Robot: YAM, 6 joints.
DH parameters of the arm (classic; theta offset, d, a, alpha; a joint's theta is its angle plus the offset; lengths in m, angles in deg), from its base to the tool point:
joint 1: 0 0.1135 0.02 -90
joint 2: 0 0 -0.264 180
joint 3: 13.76 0 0.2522 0
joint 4: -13.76 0 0.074 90
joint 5: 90 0 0 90
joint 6: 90 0.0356 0 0
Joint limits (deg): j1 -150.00..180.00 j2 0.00..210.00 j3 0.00..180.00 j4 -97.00..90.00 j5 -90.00..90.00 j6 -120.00..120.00
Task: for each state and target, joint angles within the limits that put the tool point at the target. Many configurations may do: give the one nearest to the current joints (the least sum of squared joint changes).
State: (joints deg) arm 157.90 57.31 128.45 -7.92 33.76 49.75
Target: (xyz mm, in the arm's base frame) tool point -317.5 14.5 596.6
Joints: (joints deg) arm 180.00 94.18 124.33 -5.24 24.04 49.75
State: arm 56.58 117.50 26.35 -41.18 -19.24 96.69
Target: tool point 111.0 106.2 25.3
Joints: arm 40.13 115.34 30.71 -40.52 -15.72 96.69
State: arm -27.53 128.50 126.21 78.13 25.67 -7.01
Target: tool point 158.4 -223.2 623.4
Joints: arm -51.13 109.99 135.93 81.24 28.05 -7.01
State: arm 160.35 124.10 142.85 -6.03 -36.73 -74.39
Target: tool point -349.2 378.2 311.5
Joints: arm 130.32 125.19 117.80 -19.16 -37.29 -74.39
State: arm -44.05 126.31 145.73 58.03 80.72 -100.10
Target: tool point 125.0 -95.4 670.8
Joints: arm -24.43 105.01 157.74 63.99 81.04 -100.10
